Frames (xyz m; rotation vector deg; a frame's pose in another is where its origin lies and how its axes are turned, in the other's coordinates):
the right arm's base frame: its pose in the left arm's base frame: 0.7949 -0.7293 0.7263 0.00 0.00 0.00
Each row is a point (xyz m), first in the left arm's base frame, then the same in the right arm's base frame.
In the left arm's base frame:
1: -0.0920 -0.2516 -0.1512
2: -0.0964 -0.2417 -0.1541
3: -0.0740 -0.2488 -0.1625
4: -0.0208 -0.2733 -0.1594
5: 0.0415 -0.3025 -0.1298
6: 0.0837 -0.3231 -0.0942
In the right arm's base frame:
1: -0.8869 0.4777 -0.8775
2: -0.8913 0.4876 -0.8804
3: -0.8689 0.4805 -0.8888
4: -0.8157 0.4560 -0.8857
5: -0.7534 0.4268 -0.8561
6: -0.7112 0.4062 -0.8205

